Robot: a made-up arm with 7 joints.
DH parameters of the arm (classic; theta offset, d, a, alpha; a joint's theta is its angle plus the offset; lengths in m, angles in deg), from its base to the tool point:
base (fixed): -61.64 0 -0.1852 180
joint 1: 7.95 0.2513 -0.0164 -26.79
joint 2: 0 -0.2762 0.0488 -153.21
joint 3: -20.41 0.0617 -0.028 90
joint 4: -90 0.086 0.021 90
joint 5: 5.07 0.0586 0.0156 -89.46
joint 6: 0 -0.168 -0.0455 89.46
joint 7: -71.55 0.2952 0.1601 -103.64
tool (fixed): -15.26 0.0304 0 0
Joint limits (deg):
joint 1: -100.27..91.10
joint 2: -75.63..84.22
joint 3: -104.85..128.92
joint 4: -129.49..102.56
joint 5: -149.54..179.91
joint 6: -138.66..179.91
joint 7: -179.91..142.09
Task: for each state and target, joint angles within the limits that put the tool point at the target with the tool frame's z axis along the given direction. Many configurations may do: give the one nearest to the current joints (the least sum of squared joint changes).
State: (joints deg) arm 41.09 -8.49 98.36 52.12 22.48 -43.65 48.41
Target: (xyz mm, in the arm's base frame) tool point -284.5 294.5 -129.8 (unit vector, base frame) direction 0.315 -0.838 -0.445
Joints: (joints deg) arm -2.29 -6.14 83.11 50.01 -8.58 -45.26 48.39
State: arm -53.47 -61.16 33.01 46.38 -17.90 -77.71 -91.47
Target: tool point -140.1 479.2 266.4 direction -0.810 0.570 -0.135
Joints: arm -90.45 -75.63 22.08 58.78 12.82 -114.07 -130.35
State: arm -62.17 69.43 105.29 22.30 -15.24 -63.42 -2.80
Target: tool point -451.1 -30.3 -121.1 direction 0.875 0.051 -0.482
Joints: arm -97.13 84.22 104.90 33.95 -55.79 -39.99 42.96
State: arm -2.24 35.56 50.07 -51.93 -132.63 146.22 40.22
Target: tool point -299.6 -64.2 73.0 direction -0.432 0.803 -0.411
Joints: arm 14.59 46.74 46.72 -62.50 -125.23 179.91 6.66
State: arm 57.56 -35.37 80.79 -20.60 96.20 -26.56 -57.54
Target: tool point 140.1 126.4 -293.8 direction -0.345 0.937 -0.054
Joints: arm 89.73 -22.59 65.46 3.60 90.65 -79.02 -21.96
